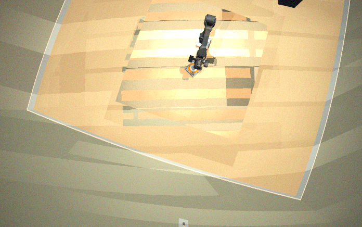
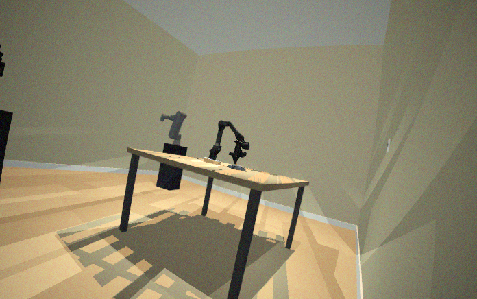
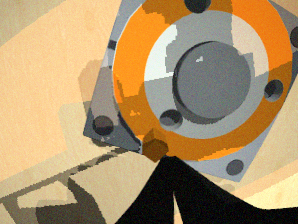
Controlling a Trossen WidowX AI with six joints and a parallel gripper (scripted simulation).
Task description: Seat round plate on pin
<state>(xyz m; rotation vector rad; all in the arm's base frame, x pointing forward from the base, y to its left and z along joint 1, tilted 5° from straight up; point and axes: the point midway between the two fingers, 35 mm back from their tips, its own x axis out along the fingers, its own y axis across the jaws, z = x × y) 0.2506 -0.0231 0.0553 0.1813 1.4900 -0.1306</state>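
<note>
Now: gripper tip 4 cm short of the grey square base, 4 cm to the left of it and 2 cm above it.
</note>
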